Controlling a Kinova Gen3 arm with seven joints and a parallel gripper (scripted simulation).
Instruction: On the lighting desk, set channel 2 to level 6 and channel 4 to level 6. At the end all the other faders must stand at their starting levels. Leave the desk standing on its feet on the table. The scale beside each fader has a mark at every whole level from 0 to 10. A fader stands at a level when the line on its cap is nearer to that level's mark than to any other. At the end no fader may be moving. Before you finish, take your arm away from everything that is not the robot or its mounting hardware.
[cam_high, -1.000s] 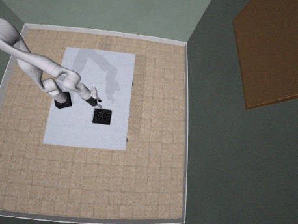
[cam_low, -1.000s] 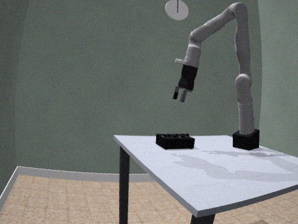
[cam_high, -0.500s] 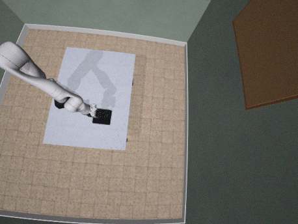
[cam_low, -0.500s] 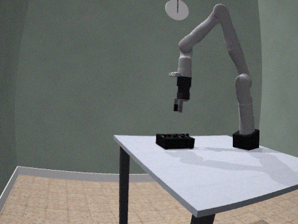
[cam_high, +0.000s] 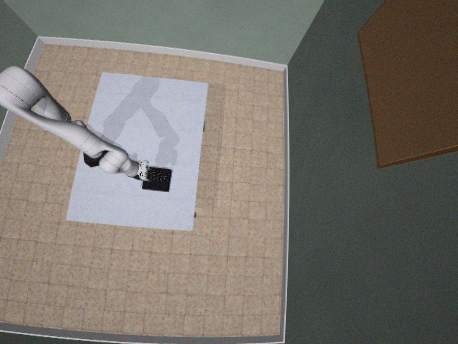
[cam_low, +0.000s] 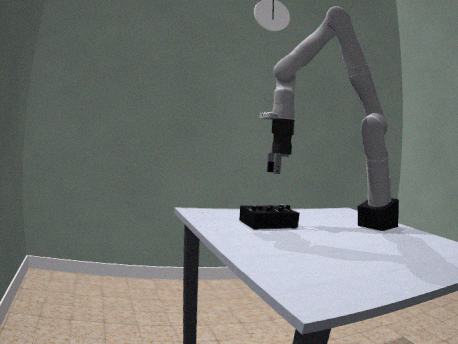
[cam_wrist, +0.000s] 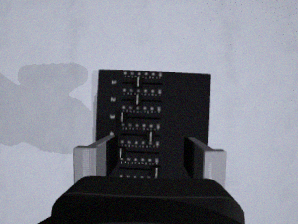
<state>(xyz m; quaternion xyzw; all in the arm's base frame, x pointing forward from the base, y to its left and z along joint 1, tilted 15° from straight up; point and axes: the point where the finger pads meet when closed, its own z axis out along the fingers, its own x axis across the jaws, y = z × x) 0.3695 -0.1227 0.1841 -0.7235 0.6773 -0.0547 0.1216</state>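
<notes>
Now: hand 40 mm short of the channel 2 cap, 20 mm to the right of it and 130 mm above it. The rest, counted from my hand: channel 4 cap: 130 mm below; then channel 3 cap: 20 mm ahead, 40 mm to the left, 130 mm below; then channel 5 cap: 20 mm behind, 40 mm to the left, 130 mm below.
</notes>
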